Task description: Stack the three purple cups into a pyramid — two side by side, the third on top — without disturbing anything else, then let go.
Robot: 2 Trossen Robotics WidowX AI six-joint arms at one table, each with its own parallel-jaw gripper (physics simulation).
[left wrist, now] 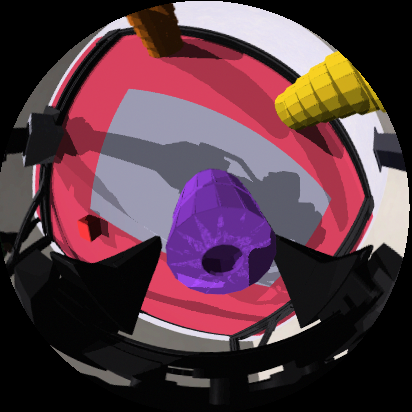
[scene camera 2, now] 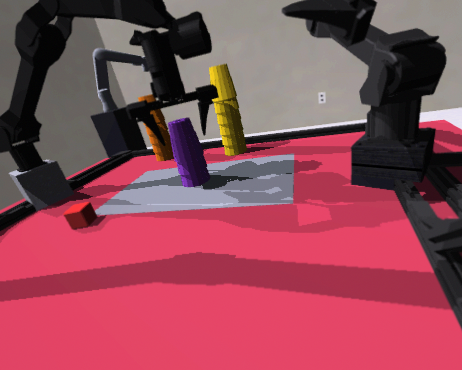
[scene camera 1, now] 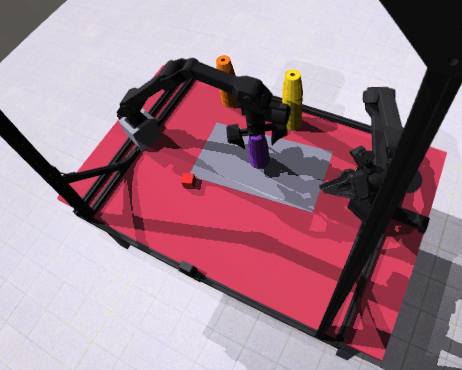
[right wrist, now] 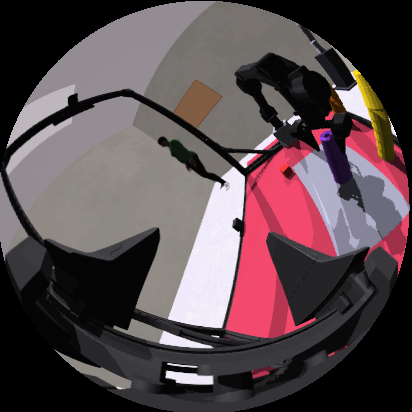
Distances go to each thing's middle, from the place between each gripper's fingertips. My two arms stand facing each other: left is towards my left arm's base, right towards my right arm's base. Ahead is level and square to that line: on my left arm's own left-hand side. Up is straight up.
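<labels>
Grey mat (scene camera 2: pixel 269 180): 110 mm below my left hand. My right hand: 26 cm to the right of the mat, 20 cm short of it, 30 cm above.
</labels>
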